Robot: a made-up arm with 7 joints. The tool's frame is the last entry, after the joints. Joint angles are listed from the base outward. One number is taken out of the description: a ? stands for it. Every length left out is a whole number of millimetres.
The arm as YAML. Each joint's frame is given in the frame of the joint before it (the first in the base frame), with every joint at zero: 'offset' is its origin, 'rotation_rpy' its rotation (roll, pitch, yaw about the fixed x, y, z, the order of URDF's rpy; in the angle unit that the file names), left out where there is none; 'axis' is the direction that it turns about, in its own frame. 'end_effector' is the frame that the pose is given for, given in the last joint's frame.
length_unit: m
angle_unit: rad
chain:
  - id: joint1
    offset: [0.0, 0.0, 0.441]
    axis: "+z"
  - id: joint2
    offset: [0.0, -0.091, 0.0]
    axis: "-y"
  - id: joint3
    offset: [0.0, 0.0, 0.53]
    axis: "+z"
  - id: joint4
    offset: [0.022, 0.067, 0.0]
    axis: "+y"
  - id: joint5
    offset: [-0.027, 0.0, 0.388]
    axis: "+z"
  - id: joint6
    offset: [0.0, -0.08, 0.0]
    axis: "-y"
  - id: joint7
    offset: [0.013, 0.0, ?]
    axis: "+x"
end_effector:
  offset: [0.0, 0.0, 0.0]
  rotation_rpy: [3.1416, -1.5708, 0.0]
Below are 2 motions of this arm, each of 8 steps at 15 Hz.
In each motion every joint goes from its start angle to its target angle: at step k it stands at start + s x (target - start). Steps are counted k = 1, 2, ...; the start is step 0. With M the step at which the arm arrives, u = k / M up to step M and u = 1 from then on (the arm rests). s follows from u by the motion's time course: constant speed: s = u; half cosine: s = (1 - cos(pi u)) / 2; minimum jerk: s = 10 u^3 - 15 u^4 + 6 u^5.
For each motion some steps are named. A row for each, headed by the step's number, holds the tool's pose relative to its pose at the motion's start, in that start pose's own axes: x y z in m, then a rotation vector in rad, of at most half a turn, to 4 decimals.
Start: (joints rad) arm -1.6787 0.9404 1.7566 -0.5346 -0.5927 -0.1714 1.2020
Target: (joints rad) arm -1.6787 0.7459 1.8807 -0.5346 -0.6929 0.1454 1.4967
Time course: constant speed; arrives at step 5
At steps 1, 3, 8:
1: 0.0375 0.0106 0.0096 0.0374 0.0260 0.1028
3: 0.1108 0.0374 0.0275 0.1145 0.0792 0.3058
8: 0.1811 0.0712 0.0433 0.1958 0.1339 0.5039

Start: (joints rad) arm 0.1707 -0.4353 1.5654 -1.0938 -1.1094 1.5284 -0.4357
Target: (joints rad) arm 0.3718 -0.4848 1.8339 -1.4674 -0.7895 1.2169 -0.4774
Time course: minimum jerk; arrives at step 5
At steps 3, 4, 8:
3: -0.1870 0.0722 -0.0349 -0.1004 -0.4457 0.3037
4: -0.2554 0.0915 -0.0686 -0.1410 -0.5990 0.4129
8: -0.2700 0.0953 -0.0775 -0.1504 -0.6317 0.4367

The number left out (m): 0.092
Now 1 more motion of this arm.
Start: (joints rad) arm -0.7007 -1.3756 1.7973 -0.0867 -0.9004 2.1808 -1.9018
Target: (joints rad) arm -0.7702 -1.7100 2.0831 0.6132 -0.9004 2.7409 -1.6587
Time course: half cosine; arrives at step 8
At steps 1, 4, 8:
1: -0.0004 -0.0122 -0.0052 0.0010 0.0021 0.0221
4: -0.0058 -0.1362 -0.0852 -0.0023 -0.0142 0.3162
8: -0.0113 -0.2163 -0.1891 -0.0539 -0.1176 0.6660

